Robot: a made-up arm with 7 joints.
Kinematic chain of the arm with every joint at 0, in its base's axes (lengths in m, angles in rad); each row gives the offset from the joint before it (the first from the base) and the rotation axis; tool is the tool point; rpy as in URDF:
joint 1: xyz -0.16 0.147 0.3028 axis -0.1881 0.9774 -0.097
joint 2: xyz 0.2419 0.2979 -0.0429 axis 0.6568 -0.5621 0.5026
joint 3: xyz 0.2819 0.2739 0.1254 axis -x
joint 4: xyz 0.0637 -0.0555 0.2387 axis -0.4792 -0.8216 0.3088
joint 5: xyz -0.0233 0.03 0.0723 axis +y
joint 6: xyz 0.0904 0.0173 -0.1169 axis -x
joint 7: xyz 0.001 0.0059 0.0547 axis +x
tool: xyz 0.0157 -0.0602 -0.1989 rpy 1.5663 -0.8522 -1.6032
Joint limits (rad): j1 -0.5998..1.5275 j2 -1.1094..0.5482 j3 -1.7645..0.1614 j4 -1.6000..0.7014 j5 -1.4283..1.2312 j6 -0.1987..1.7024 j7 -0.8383..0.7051
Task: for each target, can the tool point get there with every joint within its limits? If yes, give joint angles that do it. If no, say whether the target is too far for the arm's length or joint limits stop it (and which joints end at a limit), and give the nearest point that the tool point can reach.
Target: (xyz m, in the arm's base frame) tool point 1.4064 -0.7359 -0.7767
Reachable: no: too far | nearest point 0.5877 0.1474 -0.3222 | short by 1.287 m
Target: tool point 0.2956 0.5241 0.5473
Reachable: yes | joints -0.1562 0.3980 -0.7160 -0.0858 0.7174 0.8131 -0.1968
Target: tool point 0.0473 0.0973 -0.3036
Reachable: yes | joints 1.0932 -0.9783 -0.9932 0.0798 -0.0225 0.7075 -0.4845
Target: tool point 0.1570 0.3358 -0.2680
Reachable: yes | joints 0.8254 -0.8237 -0.7637 -1.0021 -0.1794 1.4911 0.4457
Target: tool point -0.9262 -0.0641 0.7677
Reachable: no: joint limits stop it (at a limit: joint 1, joint 2, joint 5, joint 7) | nearest point -0.3294 0.3785 0.9100 | short by 0.756 m
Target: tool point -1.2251 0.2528 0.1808
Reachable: no: joint limits stop it (at a limit: joint 1, joint 2, joint 3, joint 4, joint 5, joint 7) | nearest point -0.5532 0.1082 -0.2065 | short by 0.789 m
